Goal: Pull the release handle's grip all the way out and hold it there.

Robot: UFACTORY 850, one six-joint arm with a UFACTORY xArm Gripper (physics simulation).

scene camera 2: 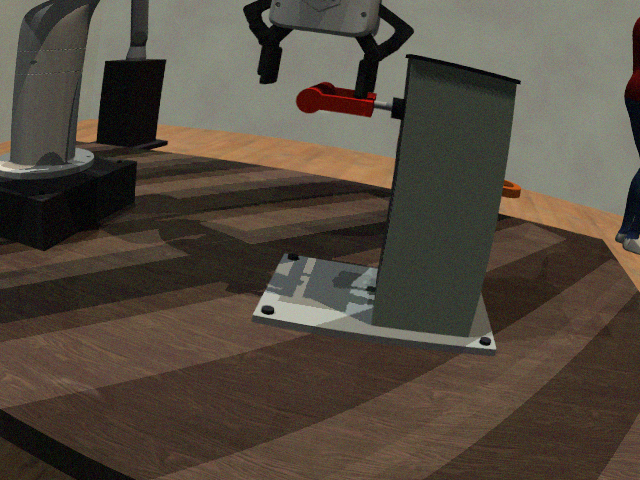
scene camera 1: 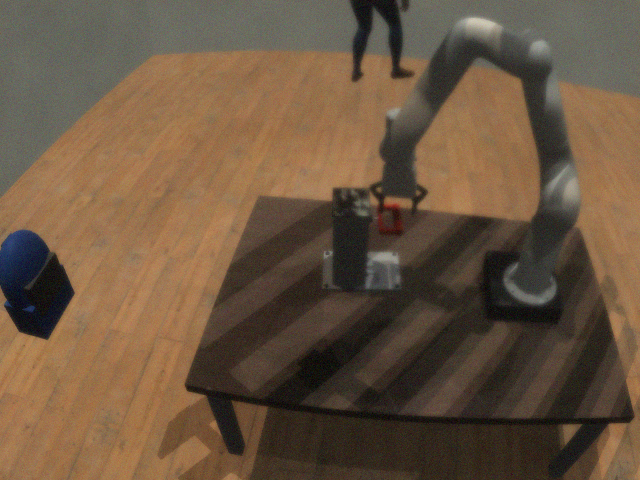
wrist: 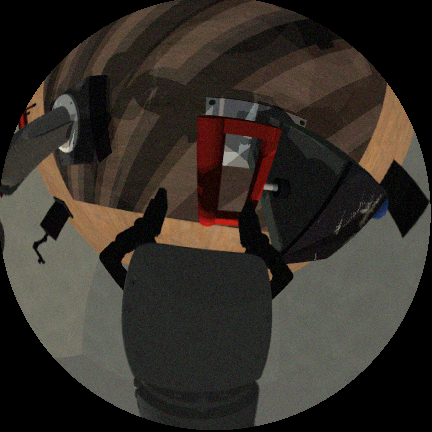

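Note:
The release handle's red rectangular grip (scene camera 1: 398, 222) (scene camera 2: 341, 105) (wrist: 209, 170) sticks out from the grey pillar (scene camera 1: 350, 248) (scene camera 2: 444, 196) (wrist: 312, 170). A short stretch of pale rod (scene camera 2: 383, 105) (wrist: 270, 187) shows between them. My gripper (scene camera 1: 398, 210) (scene camera 2: 316, 87) (wrist: 204, 203) is open, with nothing held. In the scene camera 2 view, its fingers point down on either side of the grip's round outer bar. The pillar-side fingertip is at the inner end of the grip; whether it touches is unclear. The other fingertip hangs higher, beyond the outer bar.
The pillar stands on a metal plate (scene camera 1: 382, 281) (scene camera 2: 305, 321) (wrist: 235, 107) on the table (scene camera 1: 465, 361) (scene camera 2: 258, 413). The arm's black base (scene camera 1: 496, 304) (scene camera 2: 67, 201) is across the table. A blue object (scene camera 1: 23, 263) and a person (scene camera 1: 395, 36) (scene camera 2: 633, 191) are beyond the table.

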